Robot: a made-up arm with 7 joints.
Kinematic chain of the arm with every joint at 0, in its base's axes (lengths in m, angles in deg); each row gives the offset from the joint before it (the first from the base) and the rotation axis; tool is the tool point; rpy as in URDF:
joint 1: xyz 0 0 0.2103 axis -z
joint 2: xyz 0 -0.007 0.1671 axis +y
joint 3: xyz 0 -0.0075 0.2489 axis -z
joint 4: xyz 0 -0.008 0.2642 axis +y
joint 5: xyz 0 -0.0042 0.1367 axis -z
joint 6: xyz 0 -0.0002 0.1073 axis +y
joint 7: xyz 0 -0.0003 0.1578 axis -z
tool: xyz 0 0 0 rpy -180 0 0
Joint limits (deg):
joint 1: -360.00..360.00
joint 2: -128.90..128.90
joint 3: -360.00..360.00
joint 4: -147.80..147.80
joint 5: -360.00..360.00
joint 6: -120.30..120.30
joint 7: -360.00..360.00
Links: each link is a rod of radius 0.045 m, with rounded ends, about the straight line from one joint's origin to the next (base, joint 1, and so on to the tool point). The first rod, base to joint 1, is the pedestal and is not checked.
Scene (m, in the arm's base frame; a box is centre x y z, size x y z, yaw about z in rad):
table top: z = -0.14
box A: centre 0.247 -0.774 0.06 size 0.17 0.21 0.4 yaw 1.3
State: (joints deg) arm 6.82 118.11 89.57 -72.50 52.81 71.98 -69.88
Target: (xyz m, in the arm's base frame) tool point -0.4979 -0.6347 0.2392
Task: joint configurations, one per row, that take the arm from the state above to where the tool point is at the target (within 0.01 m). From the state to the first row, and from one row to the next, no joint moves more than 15 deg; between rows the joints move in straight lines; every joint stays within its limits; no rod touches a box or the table.
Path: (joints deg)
1: 20.59 110.94 94.17 -66.54 47.29 69.45 -59.71
2: 34.36 103.76 98.76 -60.58 41.78 66.92 -49.55
3: 48.13 96.59 103.36 -54.63 36.26 64.39 -39.38
4: 61.90 89.41 107.96 -48.67 30.75 61.87 -29.22
5: 75.67 82.24 112.56 -42.71 25.23 59.34 -19.05
6: 88.52 88.85 102.02 -39.50 30.01 63.96 -31.76
7: 101.37 95.47 91.48 -36.30 34.78 68.59 -44.47
8: 114.22 102.09 80.94 -33.09 39.56 73.21 -57.17
9: 127.08 108.70 70.40 -29.88 44.33 77.84 -69.88

